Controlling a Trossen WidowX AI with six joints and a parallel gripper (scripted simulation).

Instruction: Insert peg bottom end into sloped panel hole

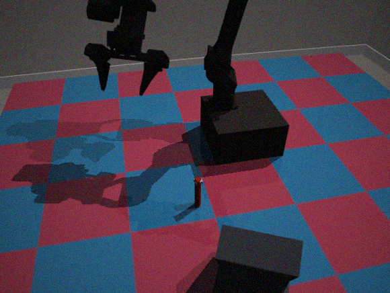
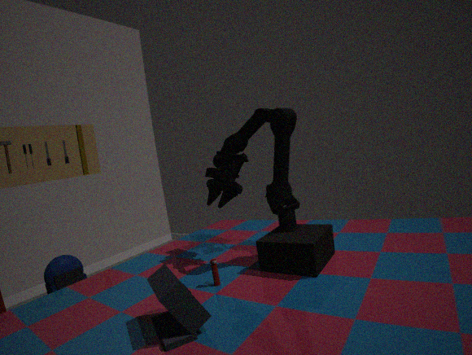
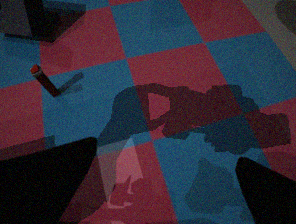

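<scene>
My gripper tip is now 200 mm short of the peg, 130 mm to the right of it and 140 mm above it. From my gripper tip the other things lie so: dark stand: 420 mm ahead, 180 mm to the left, 190 mm below; then sloped panel: 400 mm ahead, 190 mm to the left, 120 mm below.
</scene>
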